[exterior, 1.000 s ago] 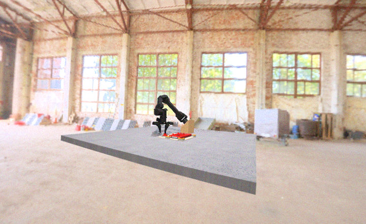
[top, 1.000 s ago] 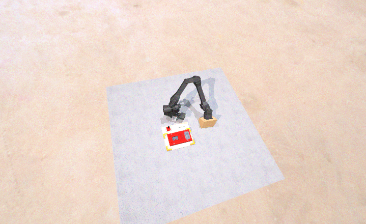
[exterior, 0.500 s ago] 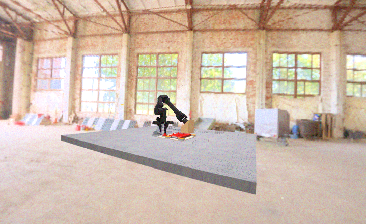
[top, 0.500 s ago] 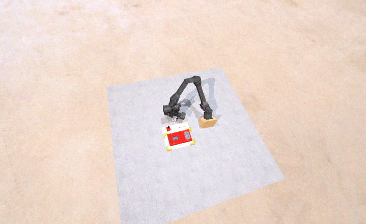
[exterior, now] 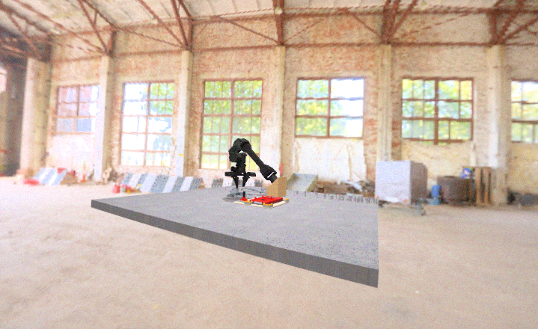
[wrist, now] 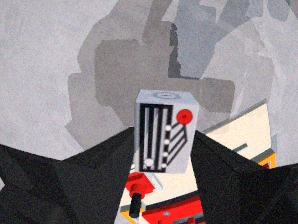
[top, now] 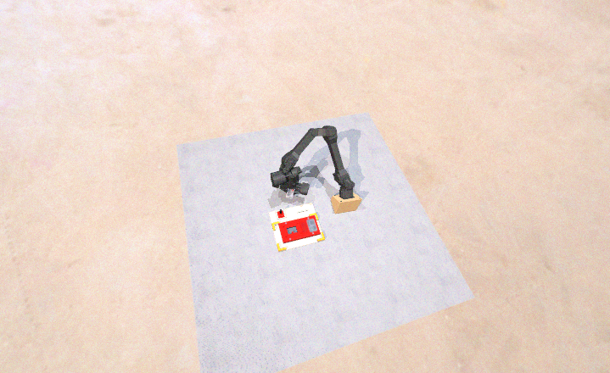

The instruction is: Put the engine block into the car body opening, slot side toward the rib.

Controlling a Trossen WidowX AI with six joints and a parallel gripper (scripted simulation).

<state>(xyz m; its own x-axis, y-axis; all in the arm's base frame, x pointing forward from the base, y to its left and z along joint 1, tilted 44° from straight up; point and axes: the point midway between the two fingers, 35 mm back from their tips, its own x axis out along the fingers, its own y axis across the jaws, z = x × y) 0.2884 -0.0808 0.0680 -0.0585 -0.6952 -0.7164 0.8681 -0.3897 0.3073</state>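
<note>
Now: gripper tip 7 cm short of the black post, 9 cm to the right of it and 3 cm above it. From my gripper tip the other things lie so: engine block: 1 cm below.
</note>
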